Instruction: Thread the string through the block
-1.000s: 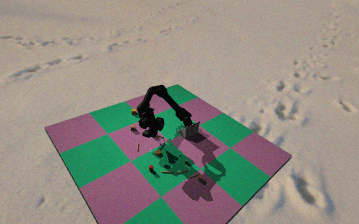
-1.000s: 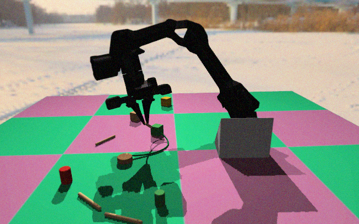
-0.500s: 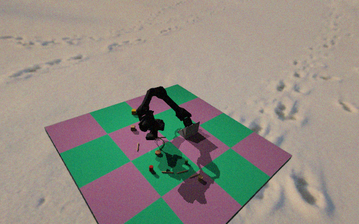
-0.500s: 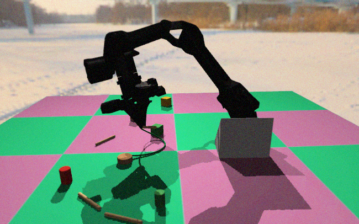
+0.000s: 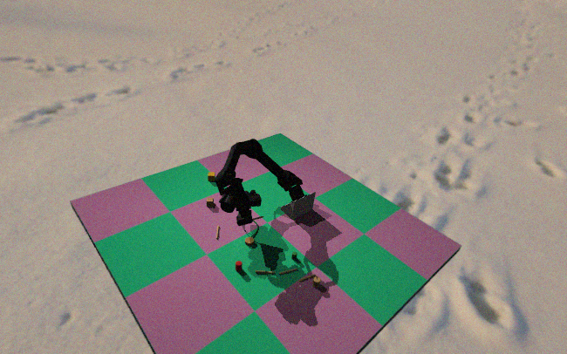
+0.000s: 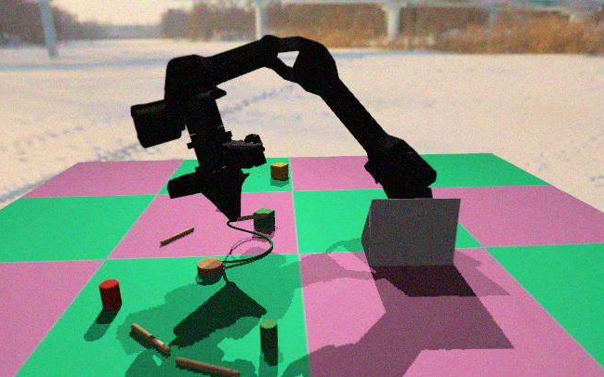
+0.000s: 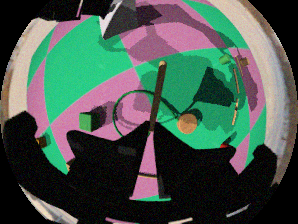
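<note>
The tan wooden block is 2 cm ahead of my gripper tip, 26 cm to the right of it and 4 cm below it. From my gripper tip the other things lie so: green block 5 cm behind, 10 cm to the right, 4 cm below; then thin wooden stick 1 cm behind, 1 cm to the left, 1 cm above; then round wooden button 4 cm ahead, 6 cm to the left, 5 cm below.
</note>
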